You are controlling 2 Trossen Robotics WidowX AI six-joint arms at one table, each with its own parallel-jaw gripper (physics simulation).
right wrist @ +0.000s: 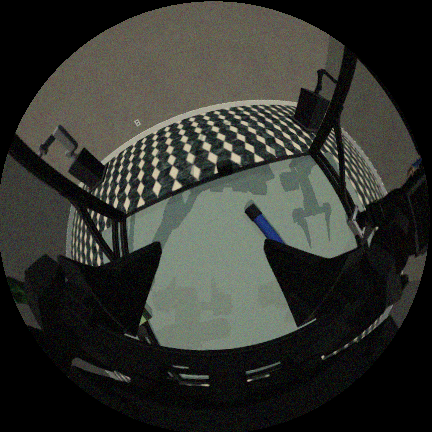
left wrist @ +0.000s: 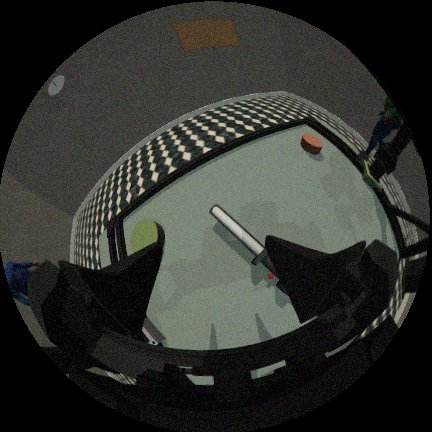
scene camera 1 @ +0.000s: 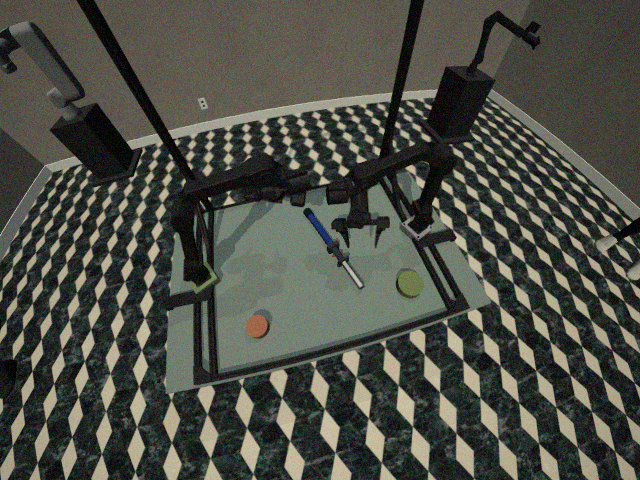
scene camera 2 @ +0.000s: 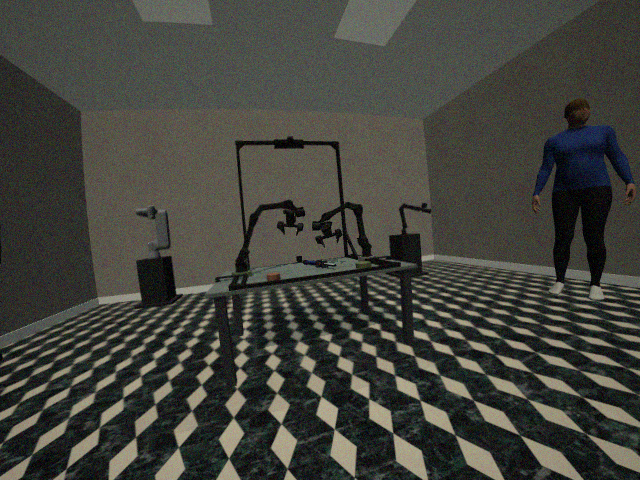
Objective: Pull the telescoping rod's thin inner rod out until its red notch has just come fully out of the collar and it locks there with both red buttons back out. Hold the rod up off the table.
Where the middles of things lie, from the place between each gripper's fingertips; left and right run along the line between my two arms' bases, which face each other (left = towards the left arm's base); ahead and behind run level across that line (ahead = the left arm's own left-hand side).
My left gripper is now 100 mm past the grey inner rod (left wrist: pixel 249 241), 70 mm to the left of it and 130 mm above it. From my left hand the other things lie so: telescoping rod (scene camera 1: pixel 332 247) 110 mm behind, 80 mm to the right, 130 mm below.
Right now my right hand is 11 cm short of the telescoping rod, 16 cm to the right of it and 22 cm above it. The rest, counted from my right hand: grey inner rod (12 cm ahead, 17 cm to the left, 22 cm below).
